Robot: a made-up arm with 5 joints.
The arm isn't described. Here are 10 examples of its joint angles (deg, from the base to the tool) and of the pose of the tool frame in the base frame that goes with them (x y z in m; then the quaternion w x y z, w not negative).
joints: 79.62 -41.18 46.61 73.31 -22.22
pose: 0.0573 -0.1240 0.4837 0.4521 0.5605 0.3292 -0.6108
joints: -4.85 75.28 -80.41 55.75 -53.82
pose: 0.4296 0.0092 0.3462 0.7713 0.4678 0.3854 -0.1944
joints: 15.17 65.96 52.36 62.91 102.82
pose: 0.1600 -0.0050 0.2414 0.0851 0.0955 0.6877 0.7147
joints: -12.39 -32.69 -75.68 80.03 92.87
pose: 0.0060 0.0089 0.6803 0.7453 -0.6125 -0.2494 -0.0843
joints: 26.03 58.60 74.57 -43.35 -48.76
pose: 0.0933 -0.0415 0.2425 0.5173 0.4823 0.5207 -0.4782
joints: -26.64 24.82 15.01 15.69 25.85
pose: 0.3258 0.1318 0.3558 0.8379 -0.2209 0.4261 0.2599
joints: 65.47 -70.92 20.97 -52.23 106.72
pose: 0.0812 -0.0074 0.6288 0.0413 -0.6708 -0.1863 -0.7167
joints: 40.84 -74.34 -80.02 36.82 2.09
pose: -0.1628 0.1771 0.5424 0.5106 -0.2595 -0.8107 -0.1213
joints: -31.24 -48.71 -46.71 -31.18 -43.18
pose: 0.0092 -0.0571 0.7107 0.2801 0.4090 -0.7103 0.4997
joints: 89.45 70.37 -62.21 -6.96 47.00
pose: 0.0616 -0.3869 0.3415 0.6759 -0.2111 0.2287 -0.6680
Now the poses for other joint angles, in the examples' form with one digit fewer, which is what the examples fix.
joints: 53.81 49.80 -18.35 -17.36 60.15
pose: 0.274 -0.279 0.324 0.826 -0.318 0.290 -0.364
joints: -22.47 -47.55 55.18 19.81 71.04
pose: 0.184 0.067 0.469 0.801 -0.520 0.109 0.277
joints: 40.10 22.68 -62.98 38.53 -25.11
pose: 0.263 -0.197 0.597 0.896 0.286 -0.115 -0.321
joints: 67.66 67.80 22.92 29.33 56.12
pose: 0.132 -0.161 0.182 0.565 0.284 0.774 0.022
